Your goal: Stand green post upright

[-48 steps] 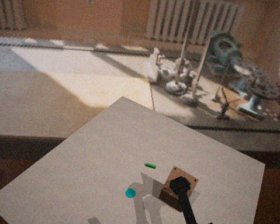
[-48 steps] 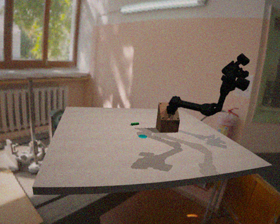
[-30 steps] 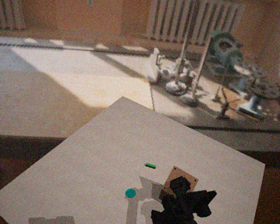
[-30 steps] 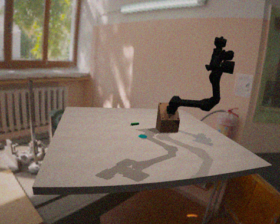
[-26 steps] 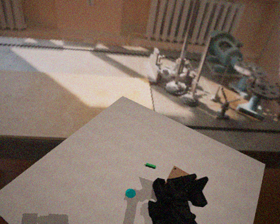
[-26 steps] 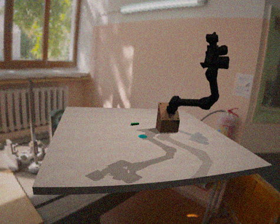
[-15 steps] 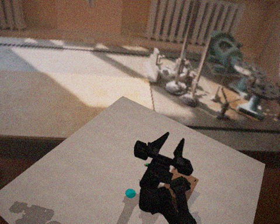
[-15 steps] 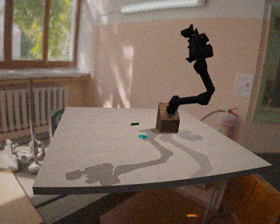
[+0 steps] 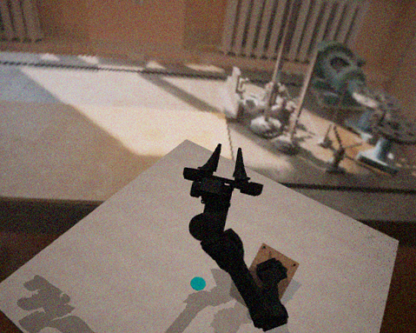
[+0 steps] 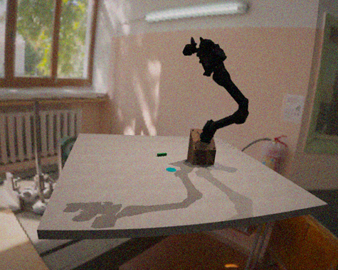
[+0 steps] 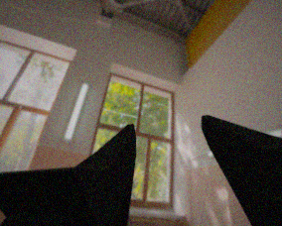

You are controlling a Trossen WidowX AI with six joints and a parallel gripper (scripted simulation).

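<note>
The green post is 73 cm below my gripper tip, 28 cm to the right of it and 8 cm ahead of it. Round my gripper tip: cyan circle (74 cm below, 5 cm ahead, 4 cm to the right).
</note>
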